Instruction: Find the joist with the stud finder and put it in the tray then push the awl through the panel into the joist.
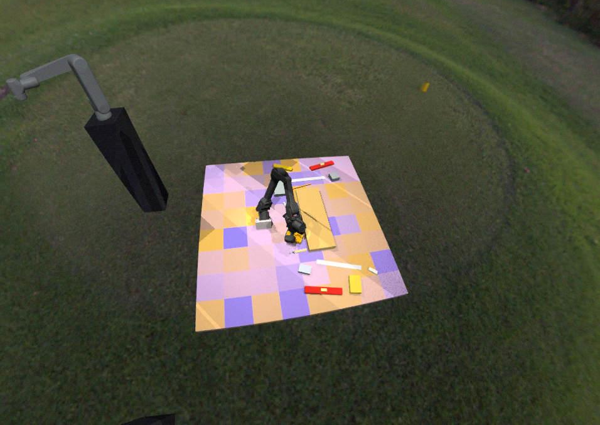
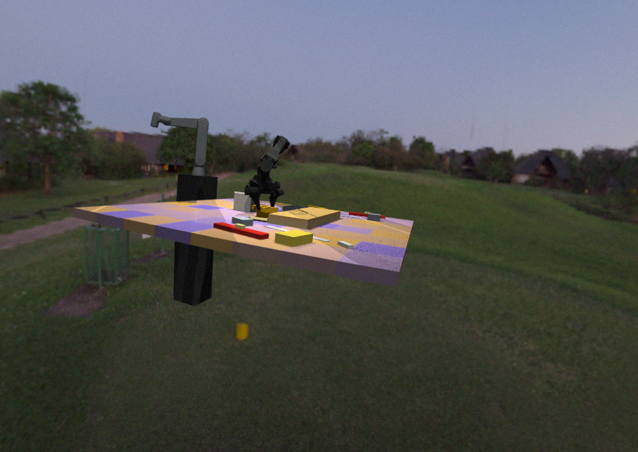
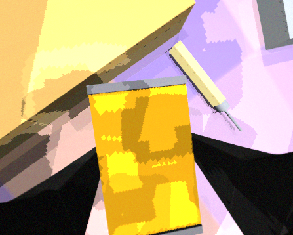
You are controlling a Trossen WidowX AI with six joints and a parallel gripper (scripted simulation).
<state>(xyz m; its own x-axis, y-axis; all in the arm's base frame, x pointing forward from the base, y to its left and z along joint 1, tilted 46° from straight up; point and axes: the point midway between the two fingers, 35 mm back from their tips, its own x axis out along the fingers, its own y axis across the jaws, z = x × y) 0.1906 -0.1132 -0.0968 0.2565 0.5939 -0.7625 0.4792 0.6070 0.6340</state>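
The awl lies 9 cm to the right of my gripper tip, 3 cm below it and 1 cm behind it. From my gripper tip the other things lie so: grey block 22 cm to the right, 3 cm below, 2 cm ahead; then yellow stud finder 3 cm below, 2 cm behind, 1 cm to the left; then grey tray 47 cm to the left, 4 cm behind, 3 cm below.
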